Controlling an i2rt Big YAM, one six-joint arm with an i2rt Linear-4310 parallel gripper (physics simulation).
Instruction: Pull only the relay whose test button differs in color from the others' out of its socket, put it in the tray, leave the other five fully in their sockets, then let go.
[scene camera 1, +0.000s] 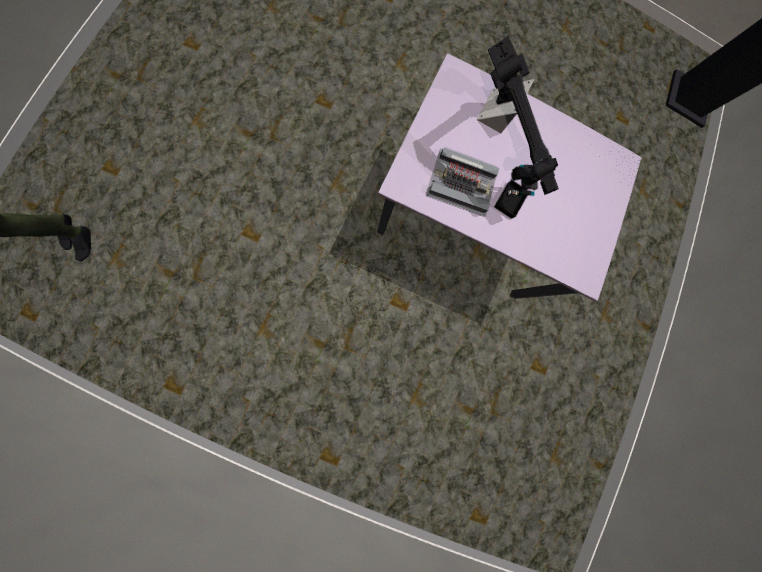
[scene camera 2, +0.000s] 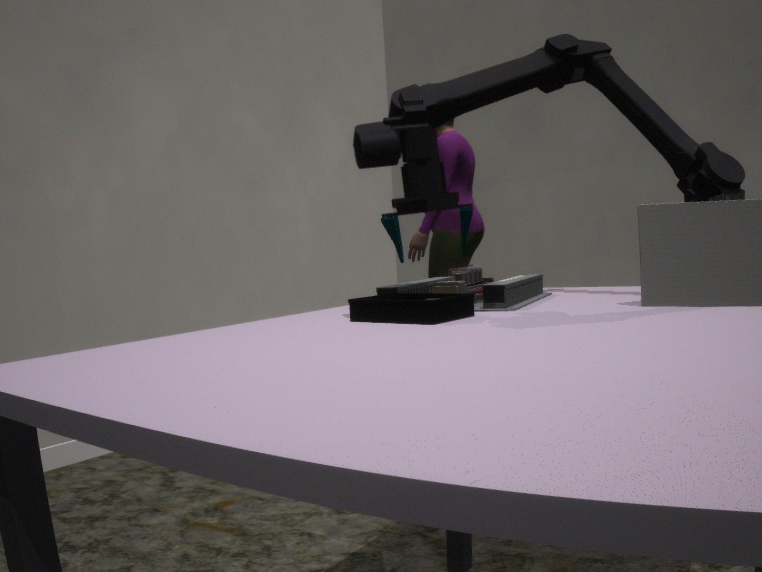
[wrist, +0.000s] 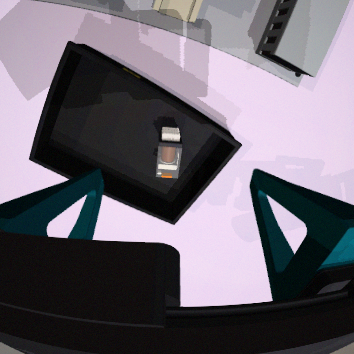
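Seen in the pictures: gripper, fingertip midpoint: (scene camera 1: 517, 185) (scene camera 2: 433, 259) (wrist: 176, 176); arm's base, origin of the base link: (scene camera 2: 721, 241).
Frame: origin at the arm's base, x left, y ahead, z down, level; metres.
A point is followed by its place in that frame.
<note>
A relay (scene camera 1: 513, 192) @(y 0.434, x 0.217, z 0.069 m) (wrist: 168, 155) @(y 0.430, x 0.219, z 0.069 m) with a clear case, a coppery core and an orange spot at its near end lies on its side inside the black tray (scene camera 1: 509, 207) @(y 0.501, x 0.235, z 0.096 m) (scene camera 2: 406, 311) @(y 0.439, x 0.285, z 0.081 m) (wrist: 100, 120) @(y 0.499, x 0.222, z 0.097 m), toward its right end in the wrist view. My gripper (scene camera 1: 526, 179) @(y 0.434, x 0.202, z 0.009 m) (scene camera 2: 433, 257) @(y 0.434, x 0.202, z 0.009 m) (wrist: 176, 176) @(y 0.434, x 0.202, z 0.009 m) is wide open and empty, its teal fingertips apart above the tray and clear of the relay. The other relays (scene camera 1: 461, 176) (scene camera 2: 467, 274) stand in a row on the socket panel; they are too small to count or to see their button colors or seating.
The panel carries grey slotted ducts (scene camera 1: 456, 198) (scene camera 2: 513, 291) @(y 0.362, x 0.047, z 0.073 m) (wrist: 300, 35) @(y 0.385, x 0.082, z 0.057 m) along two sides and stands close beside the tray. A beige block (wrist: 178, 9) @(y 0.471, x 0.104, z 0.096 m) is at the panel's near edge. The arm's pedestal (scene camera 2: 698, 252) @(y 0.036, x 0.057, z 0.015 m) stands at the table's back. A person (scene camera 2: 456, 160) stands beyond the table.
</note>
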